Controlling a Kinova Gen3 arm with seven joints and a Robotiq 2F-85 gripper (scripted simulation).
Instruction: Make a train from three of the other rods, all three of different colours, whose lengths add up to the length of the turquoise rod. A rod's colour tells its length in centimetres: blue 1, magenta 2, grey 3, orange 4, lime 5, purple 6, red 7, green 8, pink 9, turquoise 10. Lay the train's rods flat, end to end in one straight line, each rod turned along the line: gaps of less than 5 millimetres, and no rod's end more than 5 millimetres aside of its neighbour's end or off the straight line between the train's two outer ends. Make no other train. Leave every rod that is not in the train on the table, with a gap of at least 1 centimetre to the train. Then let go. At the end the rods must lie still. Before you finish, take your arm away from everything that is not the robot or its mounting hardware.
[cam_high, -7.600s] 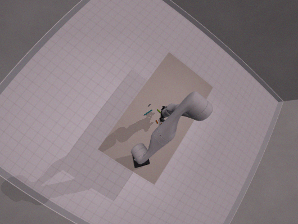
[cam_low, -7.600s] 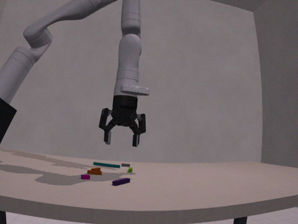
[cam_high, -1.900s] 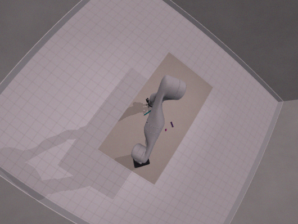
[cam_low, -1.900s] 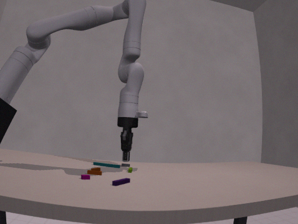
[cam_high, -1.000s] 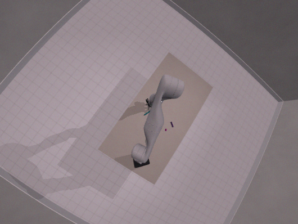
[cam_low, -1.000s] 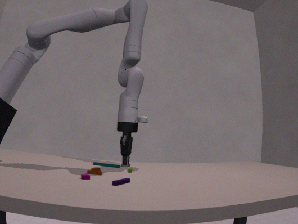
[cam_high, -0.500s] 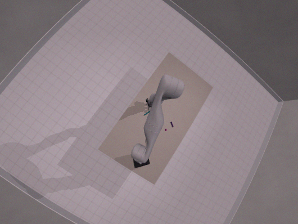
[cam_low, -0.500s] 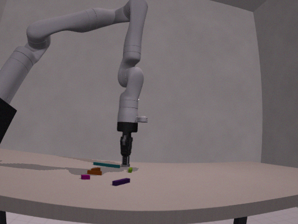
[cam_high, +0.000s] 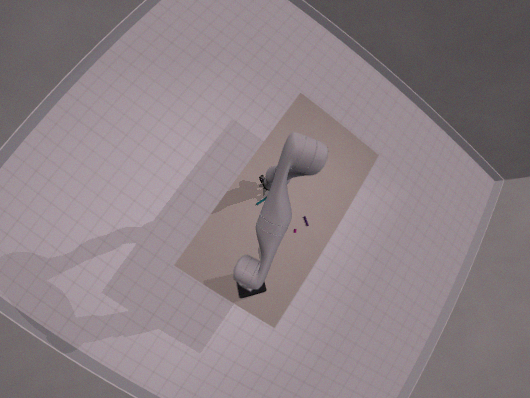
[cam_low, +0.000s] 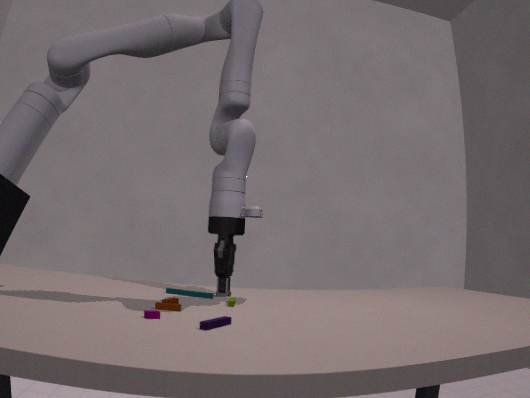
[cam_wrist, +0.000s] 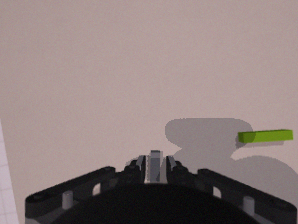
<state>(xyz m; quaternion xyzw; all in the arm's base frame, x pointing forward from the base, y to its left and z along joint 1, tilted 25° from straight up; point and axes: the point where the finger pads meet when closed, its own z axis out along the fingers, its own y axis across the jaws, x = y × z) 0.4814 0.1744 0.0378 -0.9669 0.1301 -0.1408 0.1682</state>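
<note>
Now: hand 2 cm above the grey rod. From my hand the other things lie so: lime rod (1 cm ahead, 12 cm to the right, 2 cm below); magenta rod (12 cm behind, 30 cm to the right, 2 cm below); turquoise rod (7 cm behind, 3 cm to the right, 2 cm below).
</note>
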